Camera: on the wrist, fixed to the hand. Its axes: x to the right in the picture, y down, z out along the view.
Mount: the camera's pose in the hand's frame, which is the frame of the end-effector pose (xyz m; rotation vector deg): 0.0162 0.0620 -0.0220 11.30 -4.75 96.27
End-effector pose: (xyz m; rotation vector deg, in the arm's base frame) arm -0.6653 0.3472 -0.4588 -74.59 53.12 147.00
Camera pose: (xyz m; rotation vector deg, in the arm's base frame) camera -0.6827 0.2821 -0.4519 2.85 -80.85 -80.90
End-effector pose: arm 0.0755 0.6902 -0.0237 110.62 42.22 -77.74
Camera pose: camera 0.1400 0.6697 -0.0217 95.99 -56.86 -20.46
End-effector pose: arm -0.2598 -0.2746 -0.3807 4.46 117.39 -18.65
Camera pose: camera -0.2745 -0.2106 -0.3972 97.45 71.57 29.93
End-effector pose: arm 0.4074 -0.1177 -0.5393 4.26 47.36 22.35
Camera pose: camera 0.3821 -0.0562 -0.5523 57.04 31.11 106.23
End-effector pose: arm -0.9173 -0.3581 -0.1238 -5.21 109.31 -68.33
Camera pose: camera -0.9206 -0.3168 -0.1774 72.82 61.45 -8.02
